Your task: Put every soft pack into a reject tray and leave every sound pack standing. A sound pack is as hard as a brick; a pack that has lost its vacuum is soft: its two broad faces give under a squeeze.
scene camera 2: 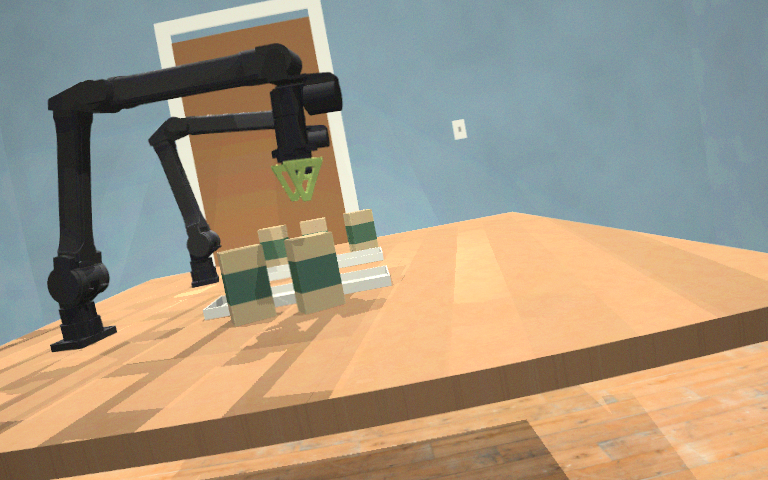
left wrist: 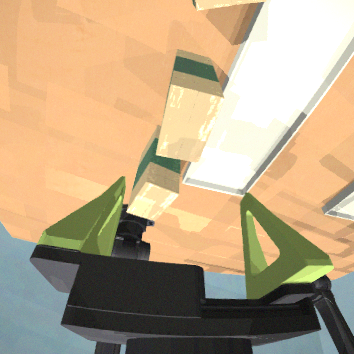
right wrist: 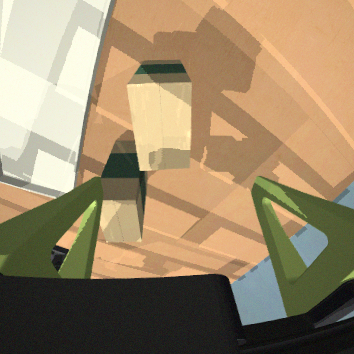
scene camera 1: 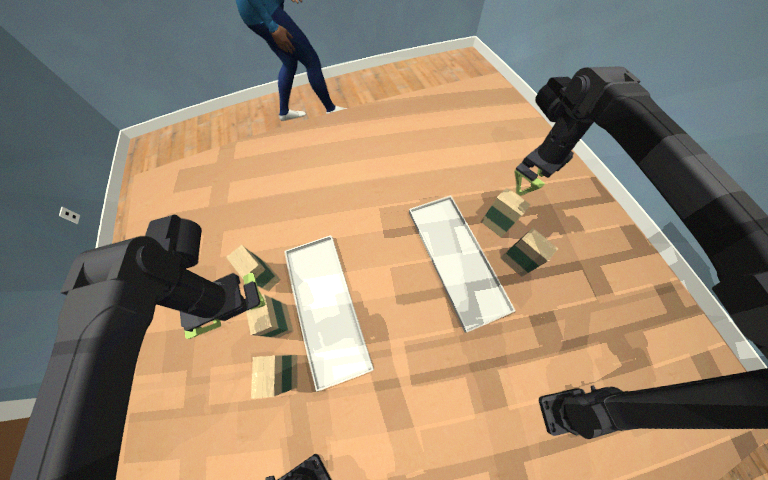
In view: my left gripper (scene camera 1: 242, 312), my right gripper (scene camera 2: 300, 201), a white tray (scene camera 1: 477, 296) and a white tray (scene camera 1: 336, 349).
My left gripper also shows in the left wrist view (left wrist: 185, 189). My right gripper shows as well in the right wrist view (right wrist: 180, 184) and in scene camera 1 (scene camera 1: 529, 184).
